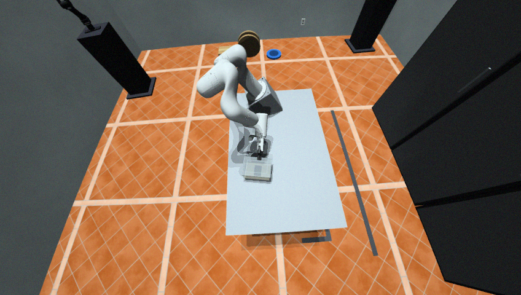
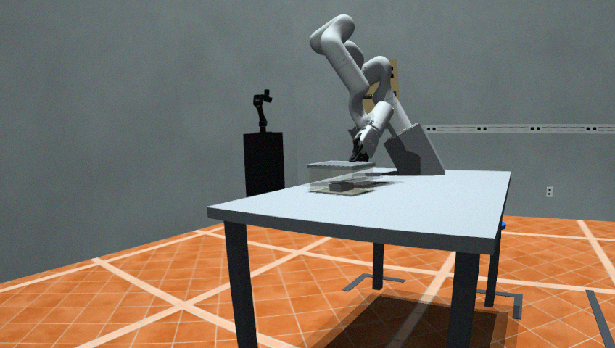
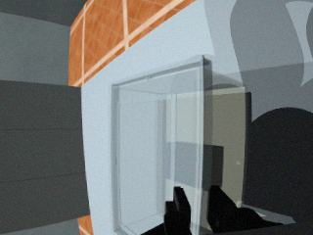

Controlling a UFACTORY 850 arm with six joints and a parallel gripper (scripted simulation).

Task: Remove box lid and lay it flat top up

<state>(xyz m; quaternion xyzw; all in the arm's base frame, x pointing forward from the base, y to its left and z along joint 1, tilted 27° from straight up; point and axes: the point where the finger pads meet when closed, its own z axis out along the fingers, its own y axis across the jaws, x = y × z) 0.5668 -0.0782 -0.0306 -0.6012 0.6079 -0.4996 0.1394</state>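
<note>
The lid is 7 cm ahead of my hand, 3 cm to the right of it and 1 cm below it. Also, from my hand: clear box (7 cm ahead, 3 cm to the right, 6 cm below).
</note>
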